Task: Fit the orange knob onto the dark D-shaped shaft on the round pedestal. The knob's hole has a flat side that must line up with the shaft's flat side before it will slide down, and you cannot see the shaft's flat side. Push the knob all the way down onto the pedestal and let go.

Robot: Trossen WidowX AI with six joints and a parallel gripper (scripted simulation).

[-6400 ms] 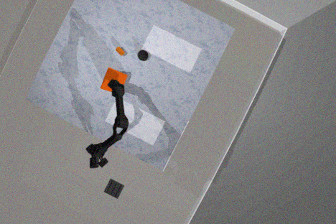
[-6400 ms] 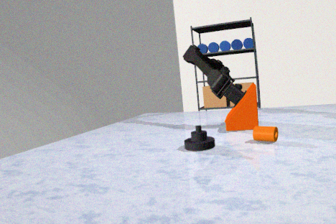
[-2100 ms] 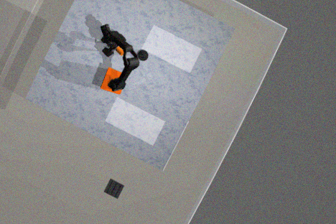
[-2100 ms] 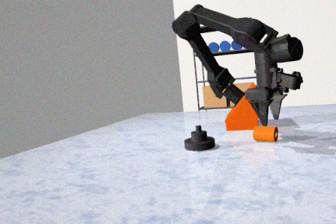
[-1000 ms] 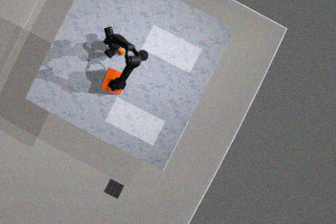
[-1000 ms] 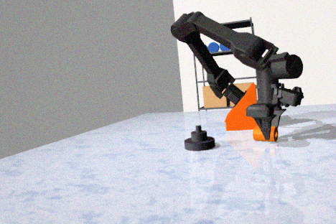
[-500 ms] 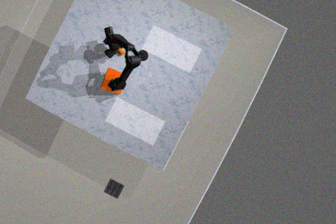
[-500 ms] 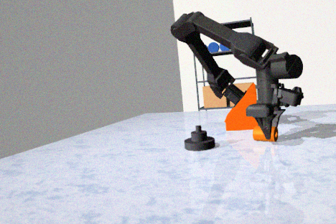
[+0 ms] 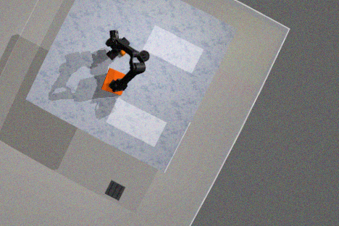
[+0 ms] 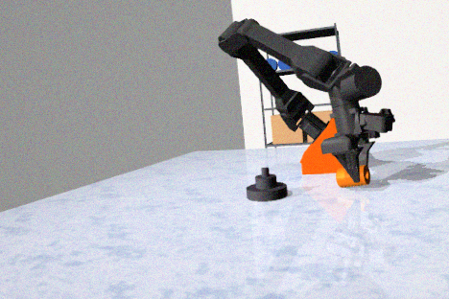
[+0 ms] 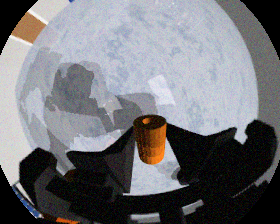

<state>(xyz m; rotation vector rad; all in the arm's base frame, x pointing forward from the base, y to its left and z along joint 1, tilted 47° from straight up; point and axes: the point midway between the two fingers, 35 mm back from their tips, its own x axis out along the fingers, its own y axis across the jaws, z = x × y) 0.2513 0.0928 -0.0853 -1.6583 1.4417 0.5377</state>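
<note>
My gripper tip is 20 mm to the left of the orange knob and 10 mm below it. The rest, counted from my gripper tip: dark round pedestal: 70 mm ahead, 180 mm to the right, 10 mm above.
</note>
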